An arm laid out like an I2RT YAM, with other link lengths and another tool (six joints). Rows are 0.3 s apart.
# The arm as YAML. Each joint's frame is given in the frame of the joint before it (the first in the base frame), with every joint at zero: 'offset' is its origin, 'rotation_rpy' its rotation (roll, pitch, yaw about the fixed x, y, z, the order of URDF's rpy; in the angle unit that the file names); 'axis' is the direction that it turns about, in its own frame. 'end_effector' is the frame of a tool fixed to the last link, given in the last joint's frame.
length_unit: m
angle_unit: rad
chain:
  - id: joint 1
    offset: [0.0, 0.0, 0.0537]
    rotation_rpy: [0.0, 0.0, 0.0]
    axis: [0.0, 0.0, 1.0]
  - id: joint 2
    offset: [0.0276, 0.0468, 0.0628]
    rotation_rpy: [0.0, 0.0, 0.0]
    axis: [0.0, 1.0, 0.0]
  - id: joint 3
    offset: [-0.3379, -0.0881, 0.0]
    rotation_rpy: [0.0, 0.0, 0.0]
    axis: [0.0, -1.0, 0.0]
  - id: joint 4
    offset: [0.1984, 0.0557, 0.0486]
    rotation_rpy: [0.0, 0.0, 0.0]
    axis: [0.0, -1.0, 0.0]
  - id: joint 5
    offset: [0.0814, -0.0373, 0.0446]
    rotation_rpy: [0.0, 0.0, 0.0]
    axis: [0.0, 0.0, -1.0]
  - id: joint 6
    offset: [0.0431, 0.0, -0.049]
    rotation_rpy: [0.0, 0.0, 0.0]
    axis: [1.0, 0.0, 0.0]
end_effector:
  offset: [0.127, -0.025, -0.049]
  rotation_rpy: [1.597, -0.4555, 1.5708]
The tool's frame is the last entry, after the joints.
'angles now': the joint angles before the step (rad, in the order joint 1, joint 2, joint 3, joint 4, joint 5, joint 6). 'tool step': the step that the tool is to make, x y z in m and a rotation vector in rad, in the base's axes. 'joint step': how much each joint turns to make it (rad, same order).
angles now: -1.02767 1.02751 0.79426 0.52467 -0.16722 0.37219
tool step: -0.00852 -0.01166 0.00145 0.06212 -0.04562 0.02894
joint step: -0.12977 0.03606 0.03294 -0.00460 -0.13266 0.11433
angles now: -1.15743 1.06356 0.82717 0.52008 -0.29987 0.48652
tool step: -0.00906 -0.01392 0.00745 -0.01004 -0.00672 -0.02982
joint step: -0.05643 0.03160 0.02705 0.01961 -0.02478 0.01050
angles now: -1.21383 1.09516 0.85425 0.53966 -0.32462 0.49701
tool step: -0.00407 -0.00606 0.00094 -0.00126 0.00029 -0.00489
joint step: -0.03173 0.01615 0.00659 0.01320 -0.02584 0.00772
